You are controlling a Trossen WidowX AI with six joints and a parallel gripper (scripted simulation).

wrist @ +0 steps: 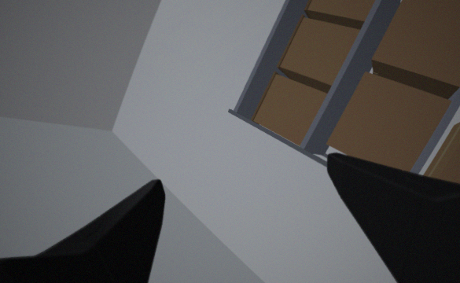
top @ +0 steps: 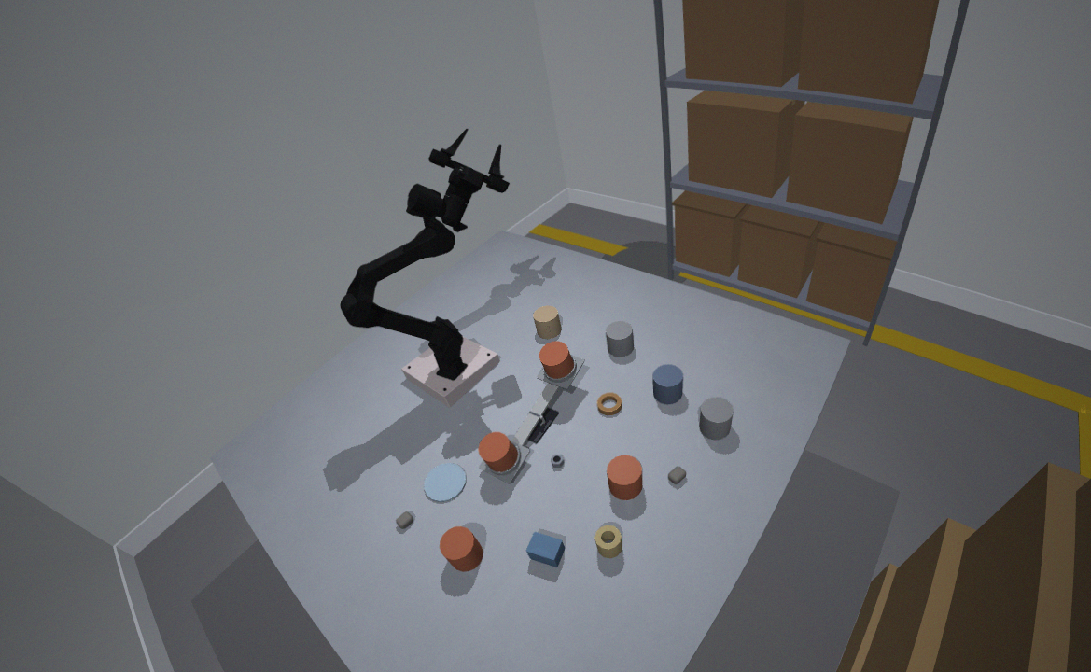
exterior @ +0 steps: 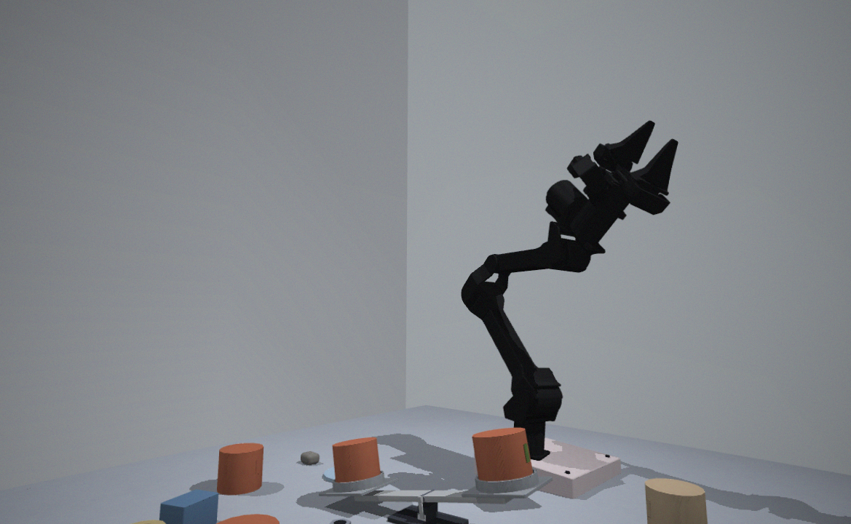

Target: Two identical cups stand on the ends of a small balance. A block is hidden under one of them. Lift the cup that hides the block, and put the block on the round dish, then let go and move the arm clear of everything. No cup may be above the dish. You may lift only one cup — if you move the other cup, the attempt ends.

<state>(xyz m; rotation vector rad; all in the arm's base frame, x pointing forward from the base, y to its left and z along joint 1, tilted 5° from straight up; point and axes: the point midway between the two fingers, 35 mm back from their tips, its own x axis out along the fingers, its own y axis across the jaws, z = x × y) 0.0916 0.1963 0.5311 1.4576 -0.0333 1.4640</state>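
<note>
Now: gripper tip 180 mm short of the grey block, 440 mm to the left of it and 540 mm above it. From my gripper tip the other things lie so: small balance: 200 mm ahead, 310 mm to the right, 550 mm below; then tan cup: 70 mm ahead, 20 mm to the right, 540 mm below; then blue cup: 430 mm ahead, 110 mm to the right, 540 mm below.
</note>
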